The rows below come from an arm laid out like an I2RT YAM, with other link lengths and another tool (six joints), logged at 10 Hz.
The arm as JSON. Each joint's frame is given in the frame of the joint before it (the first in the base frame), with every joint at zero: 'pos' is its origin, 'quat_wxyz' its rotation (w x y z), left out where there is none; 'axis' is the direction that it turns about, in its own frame. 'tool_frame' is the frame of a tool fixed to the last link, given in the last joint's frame.
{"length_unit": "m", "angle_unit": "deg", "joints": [
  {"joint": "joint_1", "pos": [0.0, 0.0, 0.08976], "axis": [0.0, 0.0, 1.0]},
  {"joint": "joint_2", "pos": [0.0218, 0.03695, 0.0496], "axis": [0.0, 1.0, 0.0]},
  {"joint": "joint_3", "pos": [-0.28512, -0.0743, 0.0], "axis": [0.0, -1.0, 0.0]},
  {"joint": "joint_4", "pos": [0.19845, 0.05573, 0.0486], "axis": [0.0, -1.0, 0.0]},
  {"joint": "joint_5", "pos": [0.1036, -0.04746, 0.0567], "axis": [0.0, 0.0, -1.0]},
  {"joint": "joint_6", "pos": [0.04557, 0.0, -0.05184], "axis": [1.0, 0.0, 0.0]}
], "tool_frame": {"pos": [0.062, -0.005, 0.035], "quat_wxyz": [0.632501, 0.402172, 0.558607, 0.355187]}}
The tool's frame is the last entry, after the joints.
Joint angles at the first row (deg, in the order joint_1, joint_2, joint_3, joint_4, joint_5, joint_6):
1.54, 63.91, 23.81, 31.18, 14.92, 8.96
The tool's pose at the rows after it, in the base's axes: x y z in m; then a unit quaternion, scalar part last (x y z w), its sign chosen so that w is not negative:
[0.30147 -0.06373 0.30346 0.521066 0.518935 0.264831 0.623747]
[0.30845 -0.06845 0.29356 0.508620 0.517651 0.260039 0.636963]
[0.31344 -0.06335 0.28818 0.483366 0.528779 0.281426 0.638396]
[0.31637 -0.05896 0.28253 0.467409 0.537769 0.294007 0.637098]
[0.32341 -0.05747 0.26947 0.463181 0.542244 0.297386 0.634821]
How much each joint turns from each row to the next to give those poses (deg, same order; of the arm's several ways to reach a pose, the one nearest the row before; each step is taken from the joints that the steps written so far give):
-0.93, 6.09, -2.03, 9.46, 1.03, -2.95
-1.51, 5.76, -2.93, 10.24, -1.20, -2.15
-0.56, 4.08, -2.20, 7.87, -4.12, -1.38
-0.10, 3.06, -1.58, 5.26, -2.47, -0.81
0.01, 6.10, -1.72, 7.71, -0.80, -0.18

